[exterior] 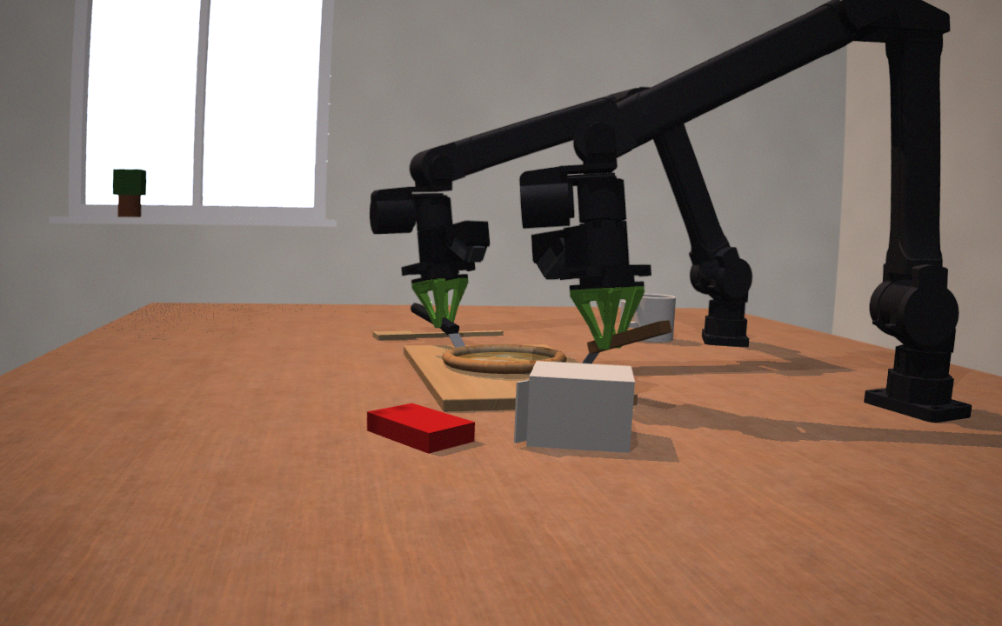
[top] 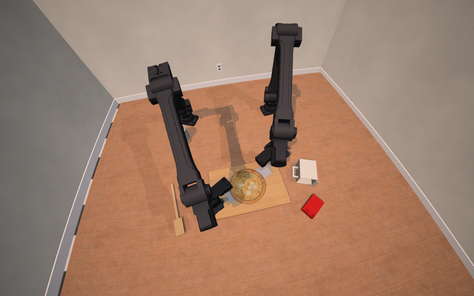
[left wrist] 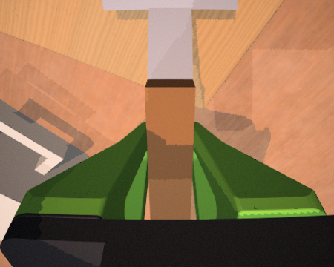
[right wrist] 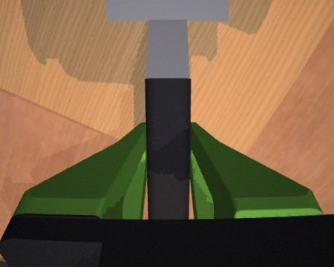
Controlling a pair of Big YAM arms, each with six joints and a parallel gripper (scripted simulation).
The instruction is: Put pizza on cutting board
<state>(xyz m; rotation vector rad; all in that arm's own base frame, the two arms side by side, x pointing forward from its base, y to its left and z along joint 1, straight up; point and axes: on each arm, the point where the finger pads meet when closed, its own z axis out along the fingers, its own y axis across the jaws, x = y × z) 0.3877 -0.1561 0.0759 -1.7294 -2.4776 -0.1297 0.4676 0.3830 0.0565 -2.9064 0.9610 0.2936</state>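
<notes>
The white boxy mug lies 13 cm to the left of my left hand, 8 cm ahead of it and 4 cm below it. Also, from my left hand: brown-handled turner: 3 cm to the right, 2 cm below, 2 cm ahead; pizza: 16 cm to the right, 10 cm ahead, 5 cm below; cutting board: 16 cm to the right, 10 cm ahead, 7 cm below.
Right now the black-handled turner is 10 mm to the left of my right hand, 10 mm below it and 10 mm behind it. Also, from my right hand: pizza 150 mm to the left, 70 mm behind, 30 mm below; then wooden spatula 200 mm to the right, 50 mm below, 10 mm ahead; then cutting board 150 mm to the left, 70 mm behind, 50 mm below.
</notes>
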